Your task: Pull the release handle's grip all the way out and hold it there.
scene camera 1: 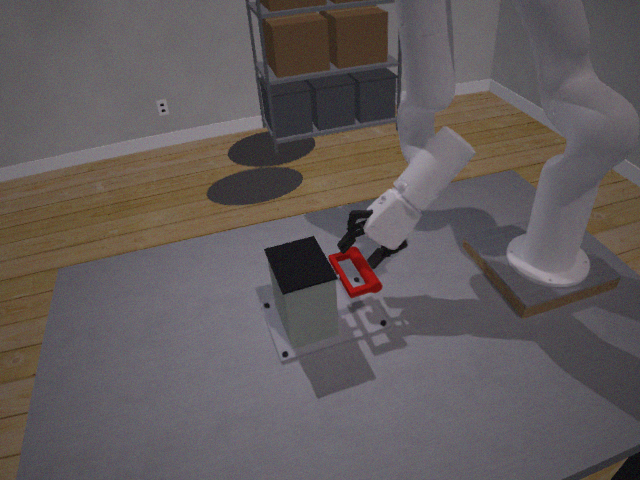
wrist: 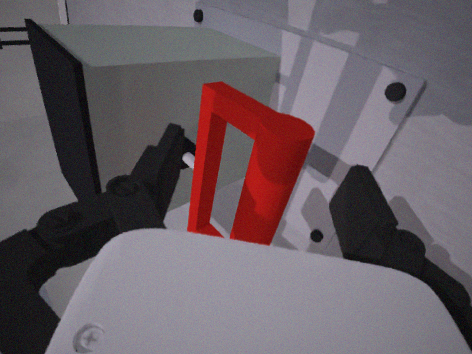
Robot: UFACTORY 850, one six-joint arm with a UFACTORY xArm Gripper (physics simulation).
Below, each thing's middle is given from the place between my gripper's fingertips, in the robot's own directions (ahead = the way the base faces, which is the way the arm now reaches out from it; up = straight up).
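My hand is 100 mm short of the base plate point(scene camera 1: 358, 317), and it sits 20 mm to the right of the plate and 110 mm above it.
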